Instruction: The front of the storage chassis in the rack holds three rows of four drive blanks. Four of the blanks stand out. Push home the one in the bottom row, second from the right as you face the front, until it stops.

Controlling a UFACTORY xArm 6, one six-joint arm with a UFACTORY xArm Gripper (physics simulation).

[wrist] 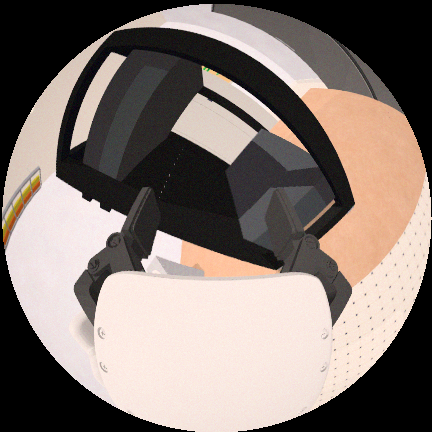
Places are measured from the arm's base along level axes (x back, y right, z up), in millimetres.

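Where they show: gripper, fingertip midpoint: (212, 201).
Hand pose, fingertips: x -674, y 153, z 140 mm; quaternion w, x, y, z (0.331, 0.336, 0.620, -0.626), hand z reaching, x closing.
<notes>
After its pixels a point has its place.
A black rack frame (165, 40) @[x -785, y 58, z 283 mm] crosses the upper and middle part of the wrist view, tilted. Inside it a dark grey panel with a lighter stripe (132, 115) @[x -665, y 38, z 267 mm] is at the left, and dark grey angular faces (255, 167) @[x -633, y -194, z -55 mm] are at the right. A line of tiny light dots runs over the black area between them. I cannot tell which of these surfaces belong to the storage chassis. The drive blanks cannot be made out, nor which stand out. My gripper (212, 201) @[x -674, y 153, z 140 mm] is open and empty, its fingers spread in front of the rack's lower bar in this view.
A tan surface (370, 145) @[x -1014, y -39, z -189 mm] lies at the right, beside a dotted cream panel (382, 295). A pale surface (45, 250) is at the left, with a yellow and orange striped item (22, 200) at its edge. A small grey block (177, 267) @[x -111, y -50, z -44 mm] shows between the gripper's fingers and its white body.
</notes>
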